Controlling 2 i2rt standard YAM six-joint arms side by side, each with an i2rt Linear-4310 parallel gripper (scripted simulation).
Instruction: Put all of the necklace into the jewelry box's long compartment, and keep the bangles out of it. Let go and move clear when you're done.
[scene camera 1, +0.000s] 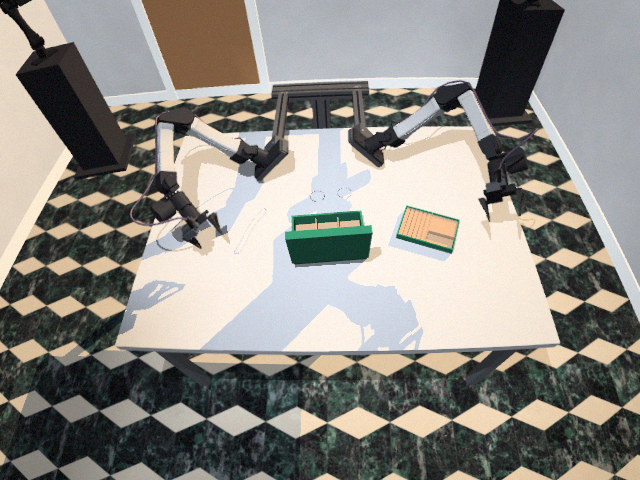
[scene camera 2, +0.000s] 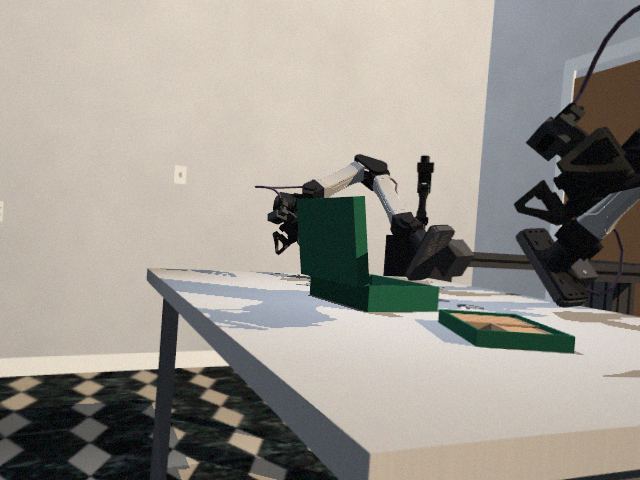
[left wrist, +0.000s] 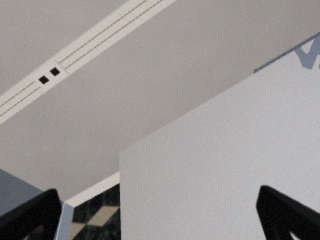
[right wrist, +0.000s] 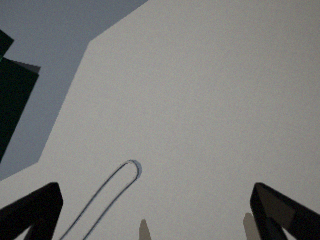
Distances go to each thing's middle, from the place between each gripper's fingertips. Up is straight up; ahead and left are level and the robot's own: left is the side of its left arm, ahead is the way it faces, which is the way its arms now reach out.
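Scene:
Left hand (scene camera 2: 536, 189) 550 mm to the left of the green jewelry box (scene camera 2: 333, 247), 140 mm past it, 120 mm above it. From my left hand, shallow green tray (scene camera 2: 484, 329) 230 mm below, 170 mm to the right, 150 mm behind. Going by their middles, of the things named here the shallow green tray is the nearest to my left hand.
Right hand (scene camera 2: 287, 249) 30 mm short of the green jewelry box, 10 mm below it, 420 mm to the right of it. From my right hand, shallow green tray 20 mm ahead, 810 mm to the left, 100 mm below. Going by their middles, of the things named here the green jewelry box is the nearest to my right hand.

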